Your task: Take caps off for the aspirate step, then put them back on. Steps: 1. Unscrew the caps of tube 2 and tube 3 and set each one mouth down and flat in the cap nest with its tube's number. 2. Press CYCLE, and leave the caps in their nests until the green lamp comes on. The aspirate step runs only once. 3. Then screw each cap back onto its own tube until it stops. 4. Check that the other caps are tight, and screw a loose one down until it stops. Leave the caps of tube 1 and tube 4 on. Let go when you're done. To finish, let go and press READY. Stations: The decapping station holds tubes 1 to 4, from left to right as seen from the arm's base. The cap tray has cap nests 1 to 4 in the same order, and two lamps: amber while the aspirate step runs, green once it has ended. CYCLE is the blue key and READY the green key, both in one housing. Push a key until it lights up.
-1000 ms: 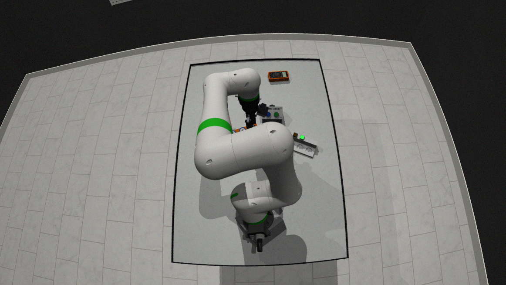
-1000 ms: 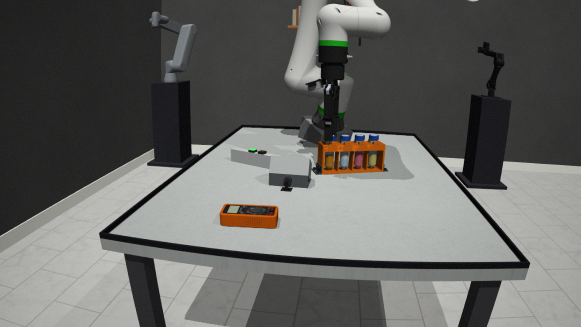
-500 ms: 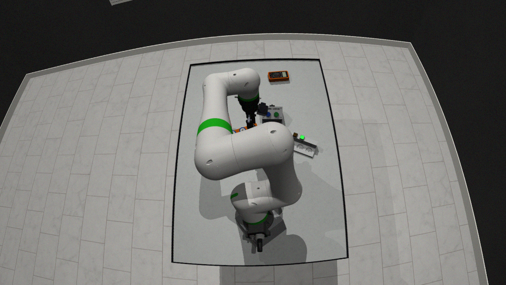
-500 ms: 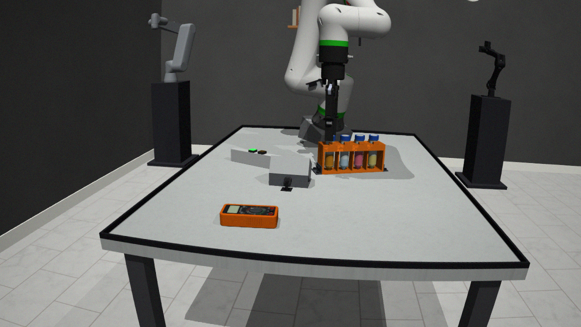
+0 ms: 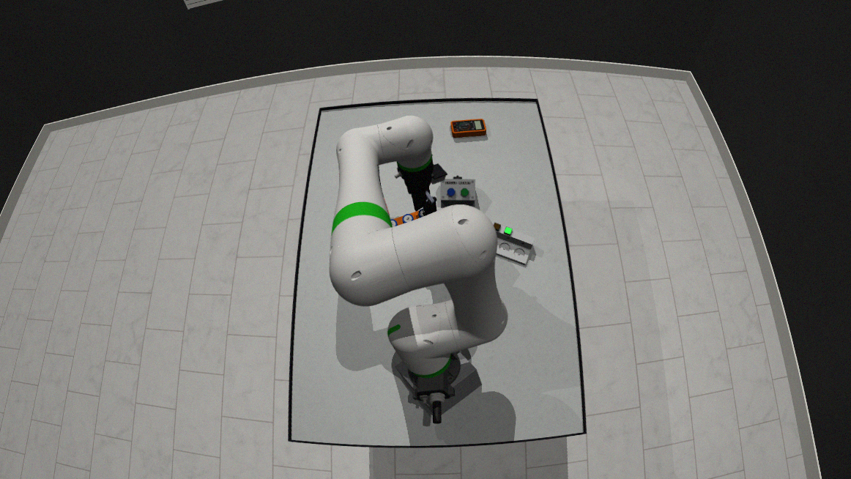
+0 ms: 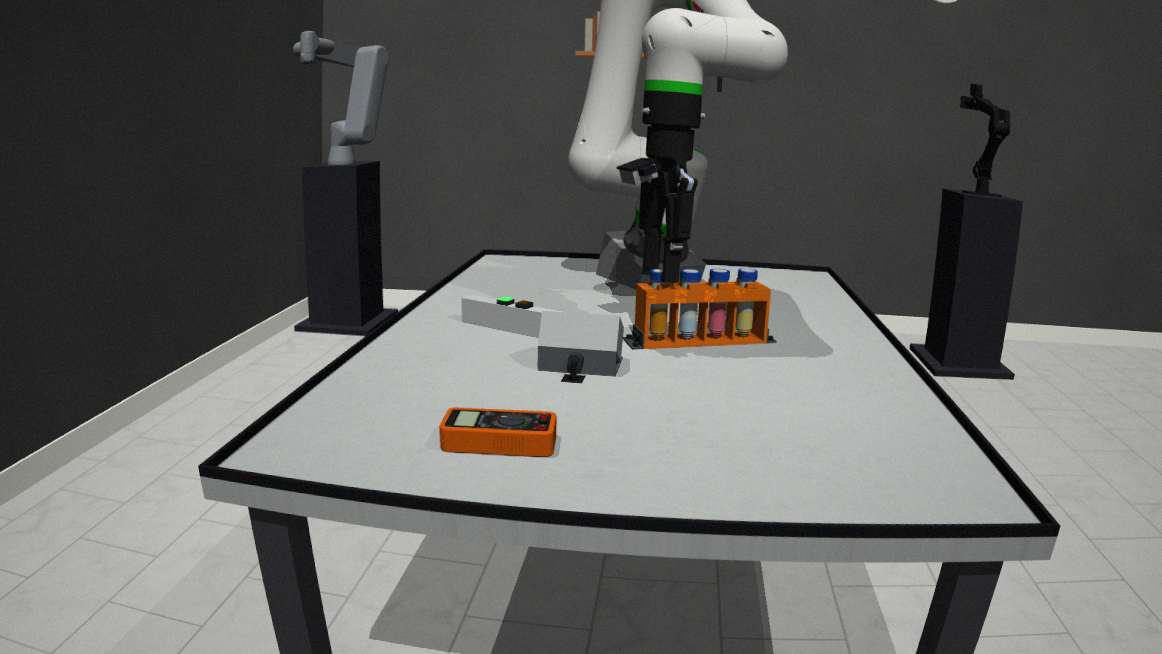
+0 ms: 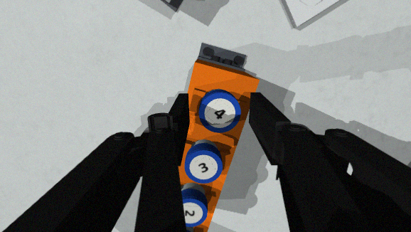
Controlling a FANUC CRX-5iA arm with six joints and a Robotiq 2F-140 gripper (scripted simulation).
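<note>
Right now the cap 4 is 3 cm below my hand. The rest, counted from my hand: cap 3: 2 cm behind, 5 cm to the left, 3 cm below; cap 1: 5 cm behind, 15 cm to the left, 3 cm below; cap 2: 3 cm behind, 10 cm to the left, 3 cm below.
</note>
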